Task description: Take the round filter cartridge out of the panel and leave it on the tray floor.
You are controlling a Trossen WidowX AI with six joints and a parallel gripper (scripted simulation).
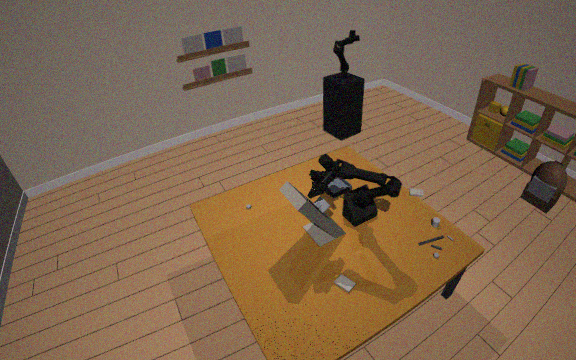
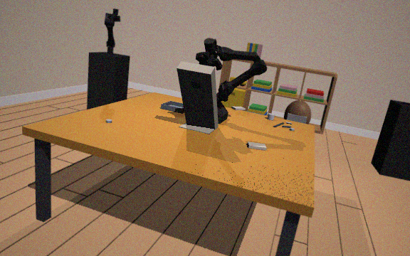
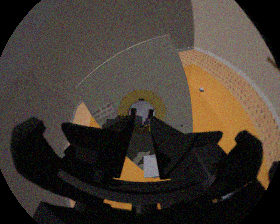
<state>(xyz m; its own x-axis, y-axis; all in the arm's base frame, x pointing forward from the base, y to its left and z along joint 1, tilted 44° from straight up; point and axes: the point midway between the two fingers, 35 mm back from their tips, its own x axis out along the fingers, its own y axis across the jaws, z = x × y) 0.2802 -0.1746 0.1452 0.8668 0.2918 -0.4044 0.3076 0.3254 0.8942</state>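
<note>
Now: gripper tip 20 mm short of the round filter cartridge and 20 mm above it. Round my gripper tip: grey service panel: 130 mm below, 30 mm behind; tray: 410 mm behind, 290 mm below, 250 mm to the right.
</note>
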